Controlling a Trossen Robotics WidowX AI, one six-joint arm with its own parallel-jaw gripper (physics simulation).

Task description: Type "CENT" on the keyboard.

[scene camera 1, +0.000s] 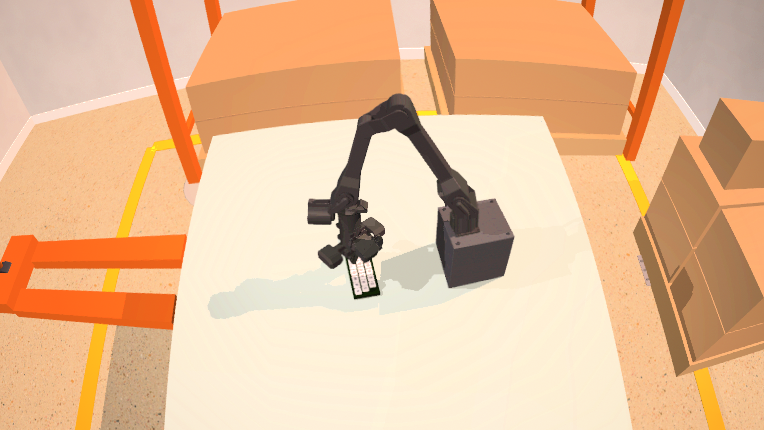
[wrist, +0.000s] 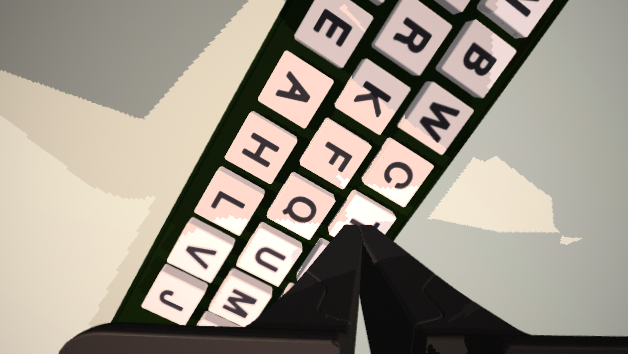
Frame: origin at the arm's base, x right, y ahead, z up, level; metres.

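Seen in the pictures: gripper, between the fingertips: (scene camera 1: 353,263) (wrist: 357,238); arm's base, origin of its link: (scene camera 1: 464,226).
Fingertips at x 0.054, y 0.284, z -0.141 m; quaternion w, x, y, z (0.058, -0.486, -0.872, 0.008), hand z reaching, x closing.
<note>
Pixels of each thing's top centre, then the offset from my fingertips to it. "spot": a spot on its surface instead. Level surfaces: height alone.
- keyboard, centre of its top: (wrist: 293,221) (scene camera 1: 359,262) dz -0.011, dx +0.009, dy -0.017 m
- C key, centre of its top: (wrist: 398,174) dz -0.011, dx -0.022, dy +0.003 m
- E key, centre of its top: (wrist: 333,26) dz -0.011, dx -0.047, dy -0.037 m
- cropped key, a spot on its surface: (wrist: 522,11) spot: dz -0.011, dx -0.080, dy +0.006 m
- pale table, height of its surface: dz -0.026 m
The keyboard (scene camera 1: 368,293) (wrist: 159,254) is a narrow dark green board with white letter keys, lying on the table. In the wrist view the C key (wrist: 397,172) is right of centre and the E key (wrist: 334,31) is near the top. A cropped key (wrist: 522,11) at the top right looks like N. My gripper (scene camera 1: 355,260) (wrist: 357,238) is shut and empty. Its tips overlap the lower part of a key (wrist: 364,209) next to C, whose letter is mostly hidden. Whether they touch it, I cannot tell. The fingers hide more keys below; no T key shows clearly.
The arm's dark base box (scene camera 1: 481,261) stands on the pale table (scene camera 1: 395,368), right of the keyboard. Cardboard boxes (scene camera 1: 299,42) (scene camera 1: 534,42) stand behind the table, and more boxes (scene camera 1: 711,256) to the right. Orange forks (scene camera 1: 106,251) reach the table's left edge.
</note>
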